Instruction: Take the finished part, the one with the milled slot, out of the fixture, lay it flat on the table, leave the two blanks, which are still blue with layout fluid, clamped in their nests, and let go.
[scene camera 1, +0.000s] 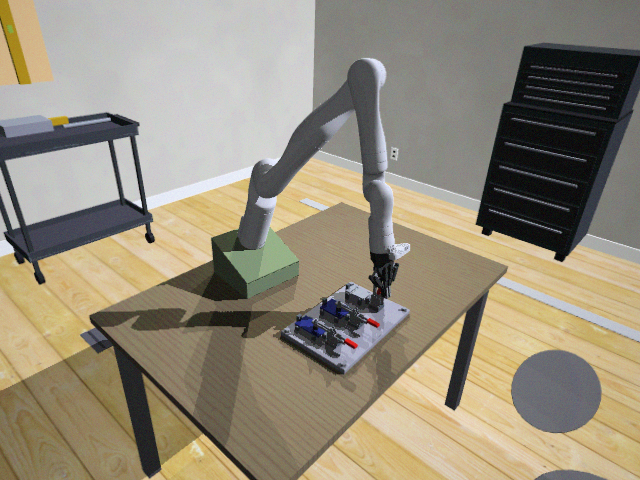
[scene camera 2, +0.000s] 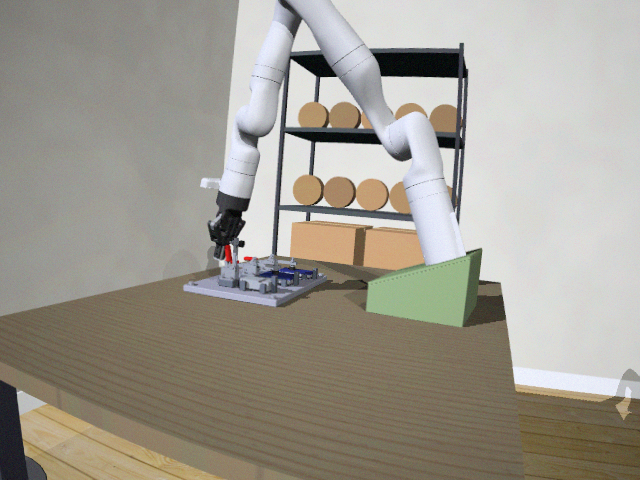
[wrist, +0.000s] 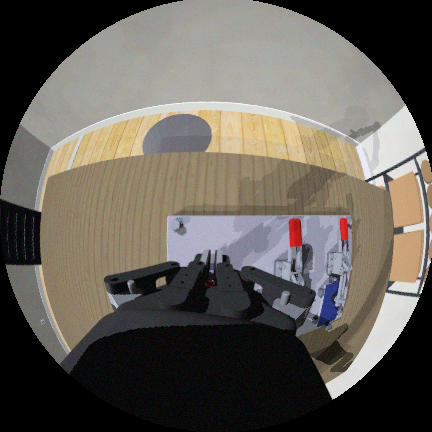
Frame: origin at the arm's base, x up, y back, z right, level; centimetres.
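Seen in the pictures: gripper, between the fingertips: (scene camera 1: 386, 297) (scene camera 2: 218, 259) (wrist: 212, 258); arm's base, origin of its link: (scene camera 1: 252, 239) (scene camera 2: 445, 259).
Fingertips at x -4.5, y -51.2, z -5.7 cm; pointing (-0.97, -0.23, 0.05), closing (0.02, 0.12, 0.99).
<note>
Offsets run from my fingertips to a thing's top centre. "spot": to the spot under its first point. Level surfaces: height alone.
The grey finished part {dx -3.2, dy +10.6, dz -0.9 cm} (scene camera 1: 356, 293) (scene camera 2: 256, 283) sits in the end nest of the fixture plate (scene camera 1: 393, 313) (scene camera 2: 232, 296) (wrist: 195, 239); its slot is too small to make out. That nest's clamp arm (scene camera 2: 235, 252) stands upright, swung off the part, with its red handle {dx +3.7, dy +2.3, dz -0.4 cm} (scene camera 1: 378, 292) (scene camera 2: 228, 253) raised. My gripper (scene camera 1: 383, 295) (scene camera 2: 219, 252) (wrist: 212, 258) is shut and empty, beside that raised handle and above the plate. The two blue blanks {dx -3.7, dy +11.7, dz +10.1 cm} (scene camera 1: 333, 308) {dx -4.2, dy +12.9, dz +21.1 cm} (scene camera 1: 310, 326) lie in the other nests under lowered clamps, red handles {spot: dx -1.6, dy -1.9, dz +11.4 cm} (scene camera 1: 372, 322) {dx -2.1, dy -1.1, dz +21.9 cm} (scene camera 1: 351, 342) down. One blank {spot: dx -4.2, dy +12.9, dz +20.2 cm} (wrist: 328, 305) shows in the wrist view.
The fixture stands on the wooden table {dx -7.3 cm} (scene camera 1: 248, 387) (scene camera 2: 310, 372). The green arm base (scene camera 1: 271, 268) (scene camera 2: 418, 299) stands on the same table, across from the gripper. Off the table are a black tool chest (scene camera 1: 542, 170), a dark cart (scene camera 1: 77, 139) and a shelf rack (scene camera 2: 460, 87).
</note>
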